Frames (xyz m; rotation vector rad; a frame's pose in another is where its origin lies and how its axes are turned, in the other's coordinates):
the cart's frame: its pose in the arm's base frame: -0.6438 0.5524 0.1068 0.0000 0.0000 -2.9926
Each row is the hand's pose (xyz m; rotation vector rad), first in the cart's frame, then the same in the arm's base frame.
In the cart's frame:
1: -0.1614 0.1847 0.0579 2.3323 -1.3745 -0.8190
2: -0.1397 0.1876 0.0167 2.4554 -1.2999 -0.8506
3: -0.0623 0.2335 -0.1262 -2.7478 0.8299 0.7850
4: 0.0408 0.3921 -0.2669 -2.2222 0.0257 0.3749
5: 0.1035 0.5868 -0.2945 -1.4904 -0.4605 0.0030
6: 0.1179 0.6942 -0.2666 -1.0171 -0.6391 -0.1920
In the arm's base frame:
1: -0.4568 0.3937 0.1647 1.1246 2.2810 0.4757
2: -0.4778 0.3876 0.1235 1.0198 2.3312 0.3726
3: -0.5475 0.3307 -0.0194 0.5628 2.5309 -0.1699
4: -0.6259 0.1586 -0.1601 -0.1581 2.5089 -1.1775
5: -0.6590 -0.0433 -0.1877 -0.7807 1.9883 -2.1532
6: -0.6573 -0.1516 -0.1598 1.0333 -1.4010 2.5455

